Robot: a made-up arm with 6 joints. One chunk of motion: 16 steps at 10 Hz.
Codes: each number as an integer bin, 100 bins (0 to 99) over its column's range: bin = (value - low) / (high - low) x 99, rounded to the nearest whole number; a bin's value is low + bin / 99 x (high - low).
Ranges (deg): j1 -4..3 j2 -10..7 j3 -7..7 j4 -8..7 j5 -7..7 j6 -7..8
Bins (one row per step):
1: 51 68 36 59 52 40
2: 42 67 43 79 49 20
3: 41 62 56 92 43 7
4: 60 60 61 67 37 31
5: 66 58 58 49 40 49
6: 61 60 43 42 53 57
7: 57 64 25 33 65 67
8: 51 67 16 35 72 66
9: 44 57 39 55 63 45
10: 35 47 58 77 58 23
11: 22 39 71 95 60 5
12: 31 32 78 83 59 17
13: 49 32 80 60 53 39
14: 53 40 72 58 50 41
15: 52 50 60 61 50 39
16: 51 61 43 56 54 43
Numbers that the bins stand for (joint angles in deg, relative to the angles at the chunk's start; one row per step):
1: -0.39 1.68 -1.91 0.94 0.35 -0.94
2: -1.03 1.51 -0.92 3.97 -0.07 -3.97
3: -1.10 0.65 0.92 5.94 -0.92 -5.94
4: 0.24 0.30 1.63 2.15 -1.77 -2.30
5: 0.67 -0.04 1.20 -0.58 -1.34 0.42
6: 0.31 0.30 -0.92 -1.64 0.49 1.64
7: 0.03 0.99 -3.46 -3.00 2.19 3.15
8: -0.39 1.51 -4.74 -2.70 3.18 3.00
9: -0.89 -0.21 -1.48 0.33 1.91 -0.18
10: -1.53 -1.93 1.20 3.67 1.20 -3.52
11: -2.44 -3.30 3.04 6.39 1.48 -6.24
12: -1.81 -4.51 4.03 4.58 1.34 -4.42
13: -0.54 -4.51 4.31 1.09 0.49 -1.09
14: -0.25 -3.13 3.18 0.79 0.07 -0.79
15: -0.32 -1.41 1.48 1.24 0.07 -1.09
16: -0.39 0.47 -0.92 0.48 0.64 -0.48

